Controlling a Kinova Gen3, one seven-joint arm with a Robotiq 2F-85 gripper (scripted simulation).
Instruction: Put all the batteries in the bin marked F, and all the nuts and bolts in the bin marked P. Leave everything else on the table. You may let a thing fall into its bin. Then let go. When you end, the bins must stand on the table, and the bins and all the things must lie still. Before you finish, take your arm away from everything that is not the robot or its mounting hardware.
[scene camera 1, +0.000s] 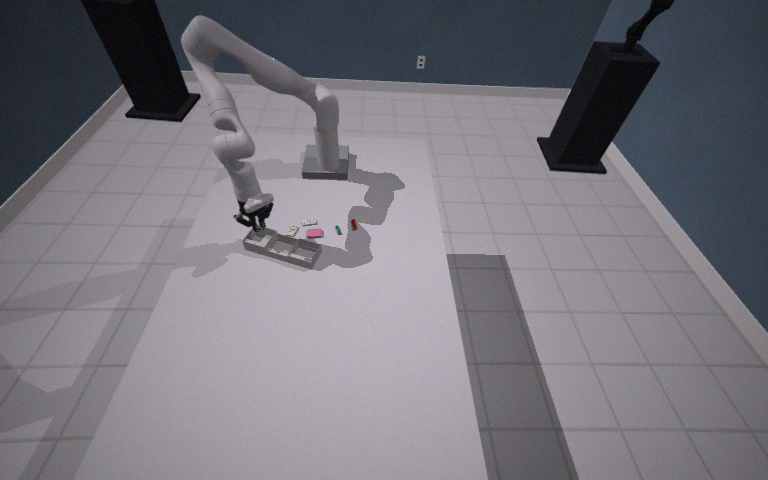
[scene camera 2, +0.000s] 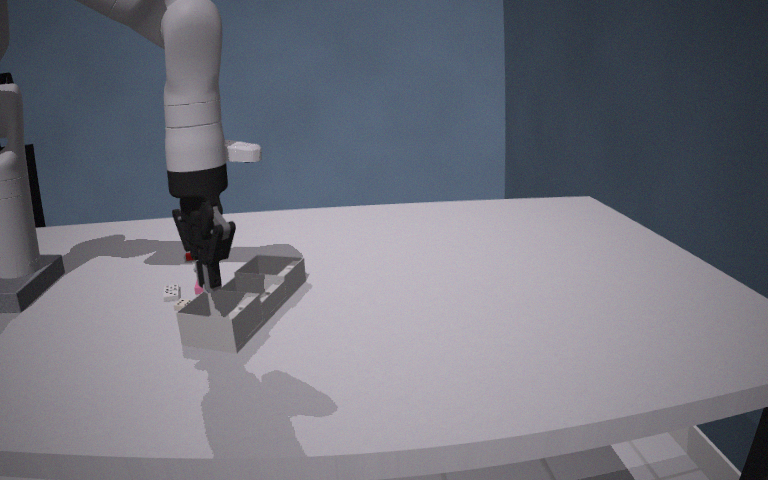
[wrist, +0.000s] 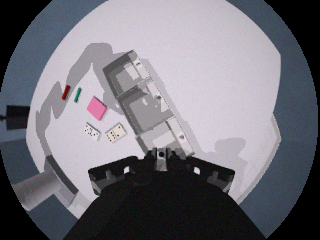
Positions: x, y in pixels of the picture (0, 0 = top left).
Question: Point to a grey three-part bin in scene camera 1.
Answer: At 268, 243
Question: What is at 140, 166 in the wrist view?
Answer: The gripper.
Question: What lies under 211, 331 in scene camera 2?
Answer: A grey three-part bin.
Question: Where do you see the gripper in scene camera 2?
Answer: At 210, 287
